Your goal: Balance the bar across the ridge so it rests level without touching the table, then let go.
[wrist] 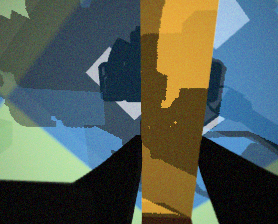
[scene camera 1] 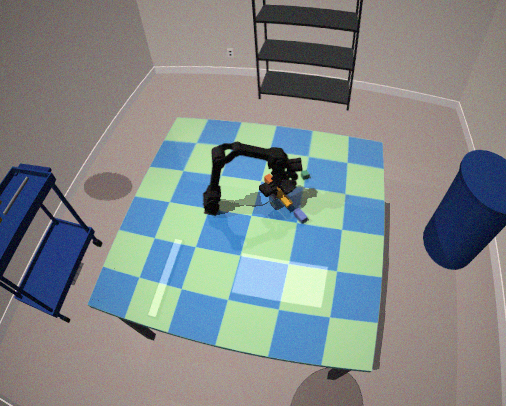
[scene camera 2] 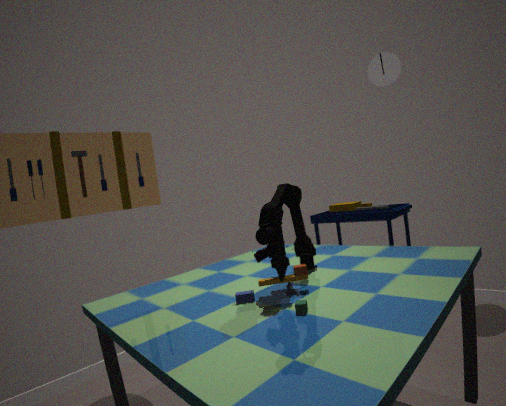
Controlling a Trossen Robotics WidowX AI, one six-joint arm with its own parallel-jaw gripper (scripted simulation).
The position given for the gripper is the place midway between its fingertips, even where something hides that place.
In view: the gripper (scene camera 2: 281, 279) and a bar (wrist: 176, 50).
The gripper also shows in the wrist view (wrist: 168, 142).
